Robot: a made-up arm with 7 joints. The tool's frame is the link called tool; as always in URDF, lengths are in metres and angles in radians.
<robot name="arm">
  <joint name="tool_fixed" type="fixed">
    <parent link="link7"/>
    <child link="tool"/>
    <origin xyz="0.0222 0.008 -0.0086" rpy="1.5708 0 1.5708"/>
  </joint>
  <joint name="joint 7" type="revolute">
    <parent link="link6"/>
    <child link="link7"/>
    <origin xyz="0.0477 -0.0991 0.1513" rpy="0 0 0"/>
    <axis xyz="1 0 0"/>
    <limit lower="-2.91" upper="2.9" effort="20" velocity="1.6"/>
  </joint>
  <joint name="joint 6" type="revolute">
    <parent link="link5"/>
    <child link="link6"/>
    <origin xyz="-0.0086 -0.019 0.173" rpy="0 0 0"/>
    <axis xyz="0 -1 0"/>
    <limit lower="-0.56" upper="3.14" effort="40" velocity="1.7"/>
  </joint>
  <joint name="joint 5" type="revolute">
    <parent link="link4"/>
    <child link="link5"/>
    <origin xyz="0.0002 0.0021 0.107" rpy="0 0 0"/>
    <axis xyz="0 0 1"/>
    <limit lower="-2.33" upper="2.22" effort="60" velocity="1.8"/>
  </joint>
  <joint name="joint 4" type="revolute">
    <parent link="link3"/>
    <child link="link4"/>
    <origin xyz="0.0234 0.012 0.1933" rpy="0 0 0"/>
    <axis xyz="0 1 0"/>
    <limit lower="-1.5" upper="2.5" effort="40" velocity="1.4"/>
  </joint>
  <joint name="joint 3" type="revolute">
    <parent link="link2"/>
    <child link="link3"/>
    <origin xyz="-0.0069 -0.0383 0.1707" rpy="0 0 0"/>
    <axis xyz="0 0 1"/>
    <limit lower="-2.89" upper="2.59" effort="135" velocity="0.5"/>
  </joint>
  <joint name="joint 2" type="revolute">
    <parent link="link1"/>
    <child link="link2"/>
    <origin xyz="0.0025 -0.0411 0.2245" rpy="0 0 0"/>
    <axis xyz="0 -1 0"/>
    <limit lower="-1.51" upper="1.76" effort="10" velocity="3.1"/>
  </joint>
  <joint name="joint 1" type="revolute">
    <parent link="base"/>
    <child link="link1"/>
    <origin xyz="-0.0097 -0.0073 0.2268" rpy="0 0 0"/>
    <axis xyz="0 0 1"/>
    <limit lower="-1.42" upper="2.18" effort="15" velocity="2.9"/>
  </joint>
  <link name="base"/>
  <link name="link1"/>
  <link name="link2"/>
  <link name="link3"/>
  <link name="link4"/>
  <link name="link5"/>
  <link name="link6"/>
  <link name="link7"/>
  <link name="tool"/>
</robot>
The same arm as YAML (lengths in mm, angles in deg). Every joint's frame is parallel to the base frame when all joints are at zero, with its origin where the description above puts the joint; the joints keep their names.
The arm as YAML. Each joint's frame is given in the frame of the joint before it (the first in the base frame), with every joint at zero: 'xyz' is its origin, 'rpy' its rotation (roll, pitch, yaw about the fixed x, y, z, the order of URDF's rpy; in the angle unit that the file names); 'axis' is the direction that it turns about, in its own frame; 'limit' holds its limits. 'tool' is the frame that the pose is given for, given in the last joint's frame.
units:
  length: mm
  angle: deg
joints:
  - name: joint 1
    type: revolute
    origin:
      xyz: [-9.7, -7.3, 226.8]
      rpy: [0.0, 0.0, 0.0]
    axis: "+z"
    limit:
      lower: -81.36
      upper: 124.9
  - name: joint 2
    type: revolute
    origin:
      xyz: [2.5, -41.1, 224.5]
      rpy: [0.0, 0.0, 0.0]
    axis: "-y"
    limit:
      lower: -86.52
      upper: 100.84
  - name: joint 3
    type: revolute
    origin:
      xyz: [-6.9, -38.3, 170.7]
      rpy: [0.0, 0.0, 0.0]
    axis: "+z"
    limit:
      lower: -165.58
      upper: 148.4
  - name: joint 4
    type: revolute
    origin:
      xyz: [23.4, 12.0, 193.3]
      rpy: [0.0, 0.0, 0.0]
    axis: "+y"
    limit:
      lower: -85.94
      upper: 143.24
  - name: joint 5
    type: revolute
    origin:
      xyz: [0.2, 2.1, 107.0]
      rpy: [0.0, 0.0, 0.0]
    axis: "+z"
    limit:
      lower: -133.5
      upper: 127.2
  - name: joint 6
    type: revolute
    origin:
      xyz: [-8.6, -19.0, 173.0]
      rpy: [0.0, 0.0, 0.0]
    axis: "-y"
    limit:
      lower: -32.09
      upper: 179.91
  - name: joint 7
    type: revolute
    origin:
      xyz: [47.7, -99.1, 151.3]
      rpy: [0.0, 0.0, 0.0]
    axis: "+x"
    limit:
      lower: -166.73
      upper: 166.16
tool:
  origin:
    xyz: [22.2, 8.0, -8.6]
    rpy: [90.0, 0.0, 90.0]

